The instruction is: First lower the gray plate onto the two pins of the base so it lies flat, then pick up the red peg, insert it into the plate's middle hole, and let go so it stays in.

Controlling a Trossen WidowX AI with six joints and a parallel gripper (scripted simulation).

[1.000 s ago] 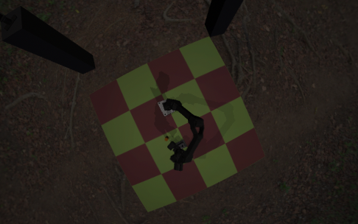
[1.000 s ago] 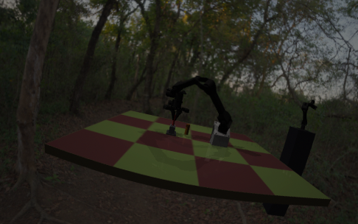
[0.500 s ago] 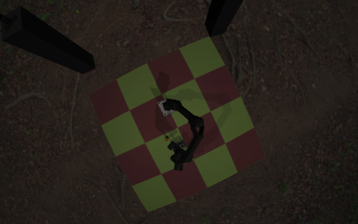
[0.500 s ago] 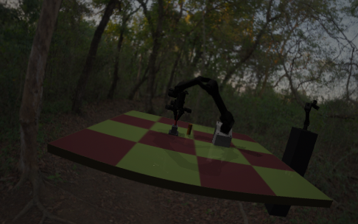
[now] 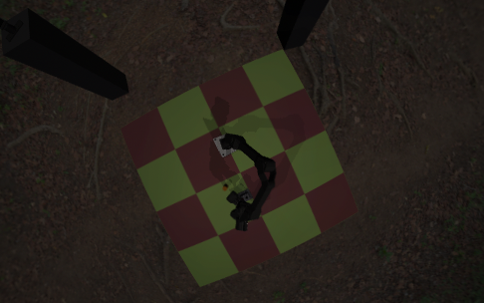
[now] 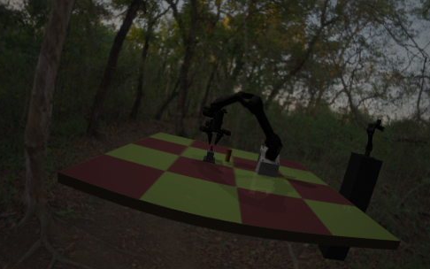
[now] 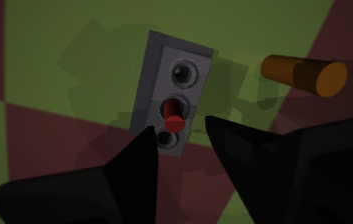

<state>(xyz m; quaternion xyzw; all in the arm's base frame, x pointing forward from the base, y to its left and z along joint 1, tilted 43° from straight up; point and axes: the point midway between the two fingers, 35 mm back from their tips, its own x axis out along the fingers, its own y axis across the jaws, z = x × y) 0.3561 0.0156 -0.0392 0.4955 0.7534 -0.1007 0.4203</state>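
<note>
The red peg is 50 mm below my gripper tip. Also, from my gripper tip: orange peg: 100 mm behind, 80 mm to the right, 60 mm below; then gray plate: 50 mm below; then gray slab: 90 mm below.
</note>
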